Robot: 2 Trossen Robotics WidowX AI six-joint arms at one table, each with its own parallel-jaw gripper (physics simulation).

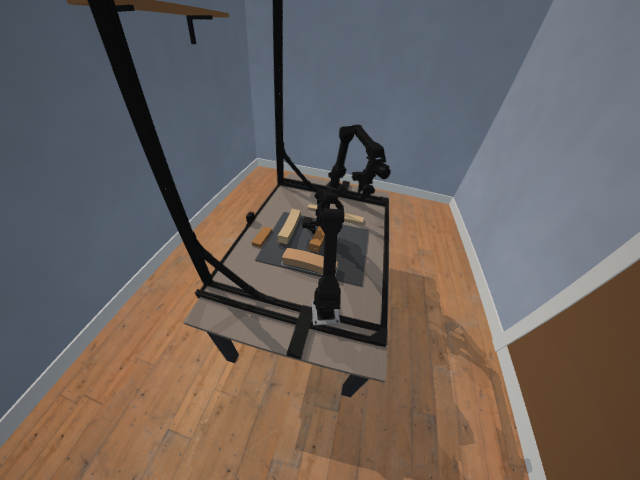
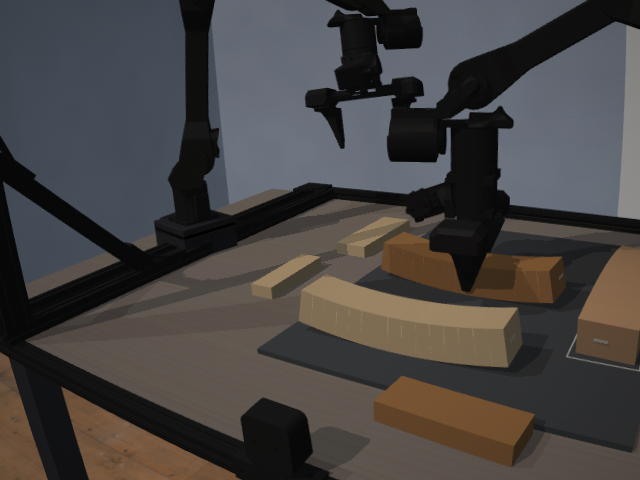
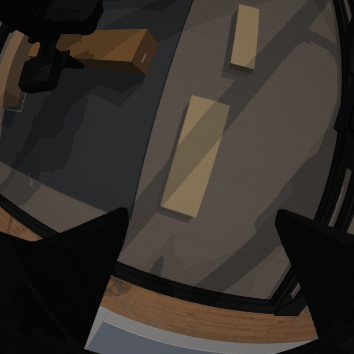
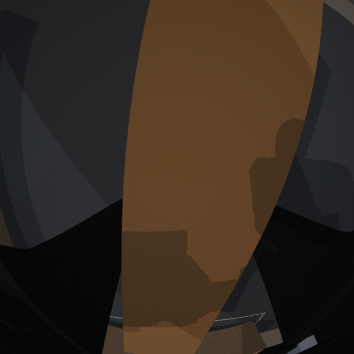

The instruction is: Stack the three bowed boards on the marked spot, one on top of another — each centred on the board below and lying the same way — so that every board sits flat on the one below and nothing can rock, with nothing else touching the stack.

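Places are measured from the left arm's base along level axes (x down, y right, z back), in millimetres.
Pixels of known places: left gripper, fingertip midpoint: (image 1: 360,196) (image 2: 369,145) (image 3: 205,217); right gripper, fingertip midpoint: (image 1: 320,236) (image 2: 471,281) (image 3: 86,51) (image 4: 185,203); left arm's base, link origin: (image 1: 334,185) (image 2: 193,218); right arm's base, link origin: (image 1: 325,311).
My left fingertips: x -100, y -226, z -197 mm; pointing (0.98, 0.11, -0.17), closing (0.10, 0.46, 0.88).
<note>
For each thing: its top centre in the pictures, then the offset to it from my left fingertips. "*": a spot on its surface instead. Level surfaces: height alone.
- dark brown bowed board, top centre: (image 4: 201,260) (image 2: 468,248) (image 3: 73,39) (image 1: 321,229) dz -258, dx +93, dy +99 mm
- dark mat, surface height: dx +146 mm
- pale bowed board, top centre: (image 2: 402,298) (image 1: 290,221) dz -289, dx +94, dy +268 mm
- thin outlined spot, surface spot: (image 4: 246,316) * dz -398, dx +146, dy -31 mm
The dark brown bowed board (image 2: 409,259) (image 1: 316,240) (image 3: 112,49) (image 4: 218,123) lies on the dark mat (image 2: 309,352) (image 1: 356,259). My right gripper (image 2: 467,281) (image 1: 314,228) (image 4: 185,203) is shut on its middle, one finger on each long side. A pale bowed board (image 2: 409,326) (image 1: 289,226) lies hump up in front of it. A third, mid-tan board (image 1: 303,259) lies by the thin outlined spot (image 4: 246,316) (image 3: 15,109). My left gripper (image 2: 372,129) (image 1: 366,188) (image 3: 205,217) hangs high at the back, open and empty.
Flat blocks lie around: a brown one (image 2: 456,419) (image 1: 262,236) off the mat's edge, and two pale ones (image 2: 286,275) (image 2: 371,236) (image 3: 194,156) (image 3: 244,36) on the bare table. A black frame rail (image 2: 280,205) runs round the table edge.
</note>
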